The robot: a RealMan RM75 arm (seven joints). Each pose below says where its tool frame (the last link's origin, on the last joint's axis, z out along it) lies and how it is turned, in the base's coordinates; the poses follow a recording.
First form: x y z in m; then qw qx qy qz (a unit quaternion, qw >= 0).
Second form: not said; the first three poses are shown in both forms.
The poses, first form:
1: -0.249, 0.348, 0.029, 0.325, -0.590, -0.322, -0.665
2: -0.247, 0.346, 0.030, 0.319, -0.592, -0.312, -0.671
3: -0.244, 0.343, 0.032, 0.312, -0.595, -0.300, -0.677
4: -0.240, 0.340, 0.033, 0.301, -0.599, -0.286, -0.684
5: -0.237, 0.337, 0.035, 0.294, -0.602, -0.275, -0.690
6: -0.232, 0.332, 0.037, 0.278, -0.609, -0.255, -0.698
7: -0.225, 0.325, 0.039, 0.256, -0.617, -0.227, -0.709
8: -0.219, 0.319, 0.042, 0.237, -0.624, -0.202, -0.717
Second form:
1: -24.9, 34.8, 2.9, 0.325, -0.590, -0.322, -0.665
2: -24.7, 34.6, 3.0, 0.319, -0.592, -0.312, -0.671
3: -24.4, 34.3, 3.2, 0.312, -0.595, -0.300, -0.677
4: -24.0, 34.0, 3.3, 0.301, -0.599, -0.286, -0.684
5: -23.7, 33.7, 3.5, 0.294, -0.602, -0.275, -0.690
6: -23.2, 33.2, 3.7, 0.278, -0.609, -0.255, -0.698
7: -22.5, 32.5, 3.9, 0.256, -0.617, -0.227, -0.709
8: -21.9, 31.9, 4.2, 0.237, -0.624, -0.202, -0.717
